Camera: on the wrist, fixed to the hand. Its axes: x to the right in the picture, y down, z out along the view.
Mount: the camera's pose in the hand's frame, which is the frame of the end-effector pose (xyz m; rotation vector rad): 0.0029 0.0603 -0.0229 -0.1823 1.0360 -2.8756
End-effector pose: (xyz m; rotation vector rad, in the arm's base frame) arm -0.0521 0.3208 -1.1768 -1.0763 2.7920 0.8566
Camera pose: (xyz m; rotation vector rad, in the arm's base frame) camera -0.0884 0.3442 -1.1288 2.8650 0.9060 0.1999
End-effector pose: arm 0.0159 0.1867 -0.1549 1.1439 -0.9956 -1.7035
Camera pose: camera 0.0493 0.1601 -0.1065 -1.4653 -1.4612 0.7094
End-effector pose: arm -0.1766 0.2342 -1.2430 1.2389 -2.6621 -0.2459
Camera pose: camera -0.2172 0.2688 -1.2066 2.3974 1.0721 -0.0182
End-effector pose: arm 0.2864 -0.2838 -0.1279 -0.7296 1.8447 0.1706
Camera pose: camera 0.2339 -0.2469 -0.1348 2.2414 0.2187 1.5873
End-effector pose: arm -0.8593 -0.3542 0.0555 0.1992 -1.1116 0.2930
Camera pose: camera -0.8585 -0.2900 0.0489 1.0376 0.8857 -2.0168
